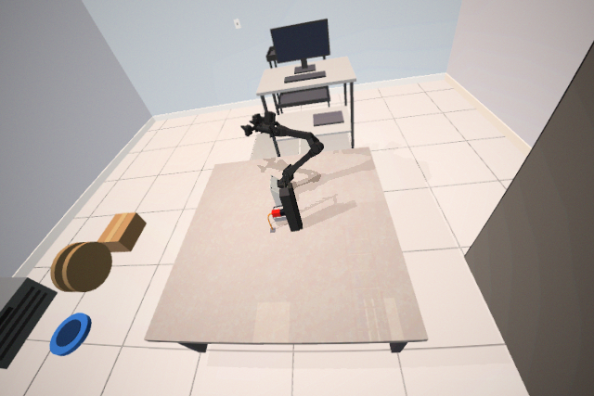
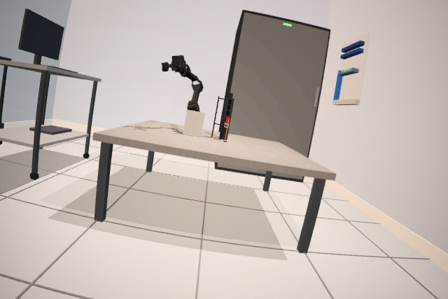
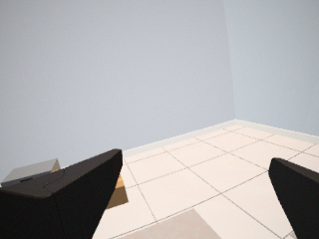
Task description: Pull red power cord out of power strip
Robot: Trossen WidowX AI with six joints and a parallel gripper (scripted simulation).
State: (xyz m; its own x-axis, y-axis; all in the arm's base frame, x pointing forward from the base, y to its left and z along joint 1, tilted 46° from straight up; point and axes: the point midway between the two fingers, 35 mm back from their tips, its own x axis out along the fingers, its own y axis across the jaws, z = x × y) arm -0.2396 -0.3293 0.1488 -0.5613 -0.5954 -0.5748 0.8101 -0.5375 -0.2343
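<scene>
Right now the red plug is 50 cm ahead of my gripper tip, 14 cm to the left of it and 31 cm below it.
</scene>
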